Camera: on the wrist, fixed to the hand. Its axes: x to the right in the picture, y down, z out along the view.
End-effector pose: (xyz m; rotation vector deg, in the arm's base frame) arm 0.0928 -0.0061 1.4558 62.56 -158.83 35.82
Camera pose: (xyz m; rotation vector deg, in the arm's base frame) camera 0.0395 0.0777 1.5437 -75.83 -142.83 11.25
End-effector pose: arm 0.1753 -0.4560 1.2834 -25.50 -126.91 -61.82
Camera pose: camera 0.2488 -0.5117 1.3788 -87.75 -36.22 -31.94
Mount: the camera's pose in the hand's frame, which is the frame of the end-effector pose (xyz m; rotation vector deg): 0.0071 0.0613 -0.1174 -25.32 28.46 91.66
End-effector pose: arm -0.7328 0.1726 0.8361 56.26 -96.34 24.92
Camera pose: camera -0.7090 0.2892 0.8947 -53.05 -94.13 63.95
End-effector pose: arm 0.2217 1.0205 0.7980 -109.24 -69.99 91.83
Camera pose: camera 0.3534 1.0207 0.7822 135.94 -18.76 -39.90
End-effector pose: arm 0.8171 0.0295 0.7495 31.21 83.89 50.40
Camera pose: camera 0.6907 0.0488 0.7846 69.70 54.04 151.42
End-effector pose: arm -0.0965 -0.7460 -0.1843 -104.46 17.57 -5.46
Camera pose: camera -0.1257 -0.8725 -0.2116 -82.38 122.32 39.31
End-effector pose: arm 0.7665 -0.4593 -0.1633 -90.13 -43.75 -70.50
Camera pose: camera 0.7820 -0.5907 -0.1719 -82.21 60.08 -25.17
